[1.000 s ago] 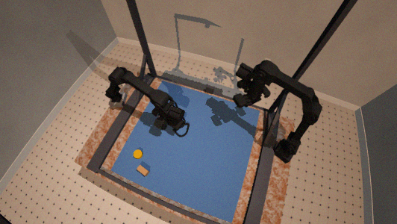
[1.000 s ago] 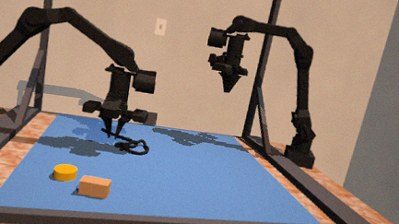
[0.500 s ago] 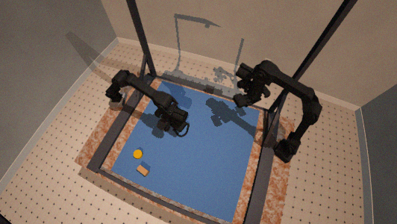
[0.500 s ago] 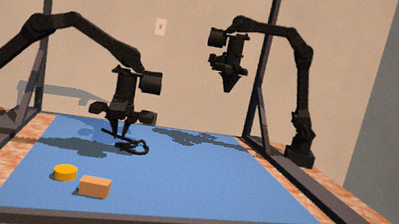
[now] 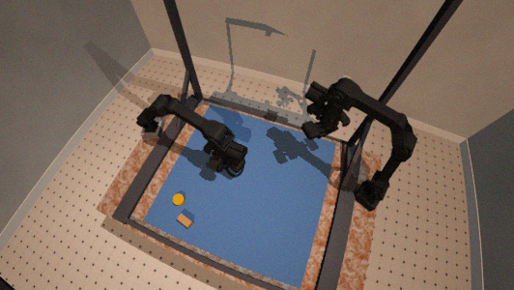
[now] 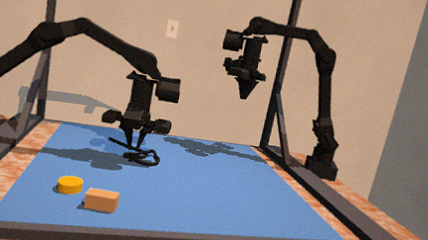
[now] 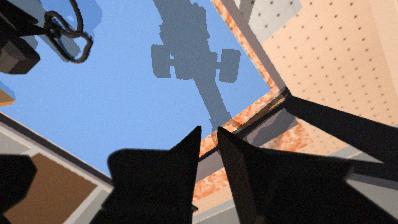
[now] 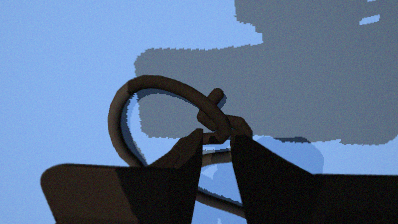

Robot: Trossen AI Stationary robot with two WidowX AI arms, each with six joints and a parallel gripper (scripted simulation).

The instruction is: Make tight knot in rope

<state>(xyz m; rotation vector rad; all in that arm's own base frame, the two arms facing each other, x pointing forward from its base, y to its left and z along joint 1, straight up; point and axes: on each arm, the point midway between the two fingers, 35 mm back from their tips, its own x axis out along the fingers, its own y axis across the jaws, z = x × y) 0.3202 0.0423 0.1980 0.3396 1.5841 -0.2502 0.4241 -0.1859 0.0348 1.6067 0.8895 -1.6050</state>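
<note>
The blue mat lies 110 mm to the left of my right hand, 70 mm below it and 40 mm ahead of it. The rest, counted from my right hand: yellow disc 230 mm ahead, 140 mm to the right, 50 mm below; orange block 300 mm ahead, 70 mm to the right, 50 mm below.
</note>
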